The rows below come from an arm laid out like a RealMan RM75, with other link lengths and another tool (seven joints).
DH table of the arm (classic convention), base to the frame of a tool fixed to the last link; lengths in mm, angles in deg. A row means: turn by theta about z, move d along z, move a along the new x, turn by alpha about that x. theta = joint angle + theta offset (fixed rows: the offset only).
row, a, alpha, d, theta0
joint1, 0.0, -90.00, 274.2, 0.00
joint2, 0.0, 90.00, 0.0, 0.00
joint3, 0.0, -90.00, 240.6, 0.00
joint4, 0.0, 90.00, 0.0, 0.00
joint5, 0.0, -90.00, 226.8, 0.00
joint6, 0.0, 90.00, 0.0, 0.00
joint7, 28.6, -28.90, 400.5, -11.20
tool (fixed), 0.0, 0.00, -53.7, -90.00
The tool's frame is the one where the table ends.
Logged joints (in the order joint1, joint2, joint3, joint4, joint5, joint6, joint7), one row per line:
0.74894, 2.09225, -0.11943, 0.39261, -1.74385, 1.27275, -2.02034
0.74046, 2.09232, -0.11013, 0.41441, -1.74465, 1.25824, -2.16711
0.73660, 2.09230, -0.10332, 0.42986, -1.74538, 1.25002, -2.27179
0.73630, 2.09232, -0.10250, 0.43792, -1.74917, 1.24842, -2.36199
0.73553, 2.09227, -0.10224, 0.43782, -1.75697, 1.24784, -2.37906
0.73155, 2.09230, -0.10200, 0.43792, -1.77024, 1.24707, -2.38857
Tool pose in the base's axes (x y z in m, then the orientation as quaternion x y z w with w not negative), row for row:
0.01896, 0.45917, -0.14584, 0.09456, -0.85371, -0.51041, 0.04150
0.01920, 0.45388, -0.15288, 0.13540, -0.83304, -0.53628, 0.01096
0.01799, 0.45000, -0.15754, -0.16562, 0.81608, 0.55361, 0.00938
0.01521, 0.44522, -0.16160, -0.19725, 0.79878, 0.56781, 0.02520
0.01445, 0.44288, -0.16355, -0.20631, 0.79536, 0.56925, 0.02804
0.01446, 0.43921, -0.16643, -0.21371, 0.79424, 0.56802, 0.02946
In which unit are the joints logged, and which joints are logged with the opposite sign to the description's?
The joints are logged in radians. Opposite sign: joint6.
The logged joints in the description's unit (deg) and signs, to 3 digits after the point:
42.911, 119.877, -6.843, 22.495, -99.915, -72.923, -115.757
42.425, 119.881, -6.310, 23.744, -99.961, -72.092, -124.166
42.204, 119.880, -5.920, 24.629, -100.003, -71.621, -130.164
42.187, 119.881, -5.873, 25.091, -100.220, -71.529, -135.332
42.143, 119.878, -5.858, 25.085, -100.667, -71.496, -136.310
41.915, 119.880, -5.844, 25.091, -101.427, -71.452, -136.855

